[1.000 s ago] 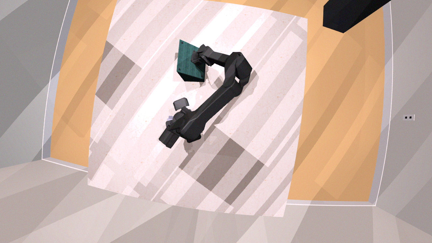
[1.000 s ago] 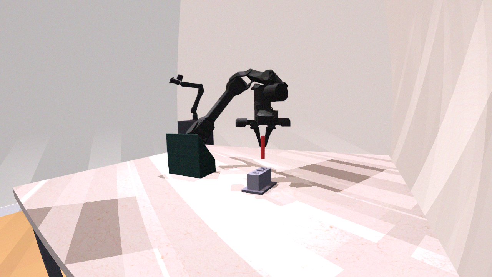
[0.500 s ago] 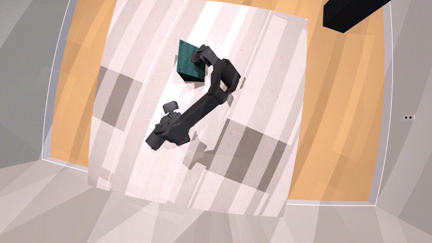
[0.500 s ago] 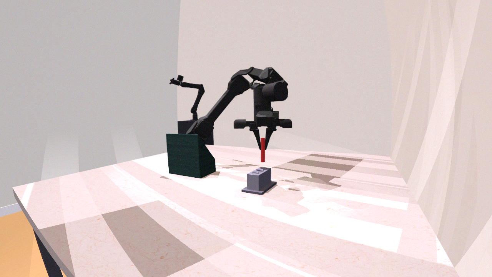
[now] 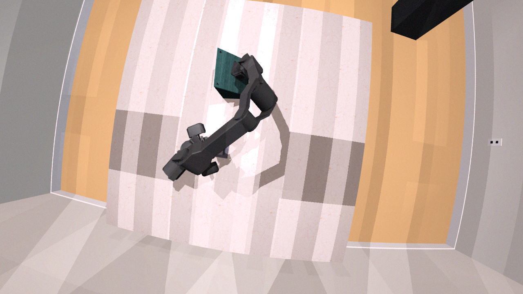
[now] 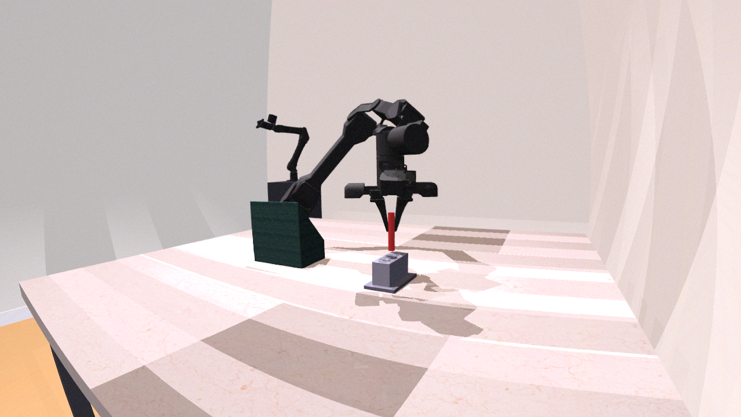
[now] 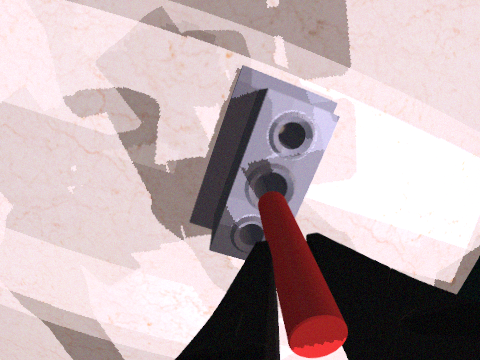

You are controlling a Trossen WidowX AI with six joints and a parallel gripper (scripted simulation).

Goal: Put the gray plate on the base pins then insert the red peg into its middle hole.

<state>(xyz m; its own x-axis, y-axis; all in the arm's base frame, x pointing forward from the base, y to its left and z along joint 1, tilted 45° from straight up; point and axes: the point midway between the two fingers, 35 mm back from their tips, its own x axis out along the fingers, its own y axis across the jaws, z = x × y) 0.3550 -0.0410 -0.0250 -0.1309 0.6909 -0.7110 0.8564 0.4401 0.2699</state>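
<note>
The red peg is right at my gripper tip. Round my gripper tip: gray plate (70 mm below); then flat base (100 mm below).
</note>
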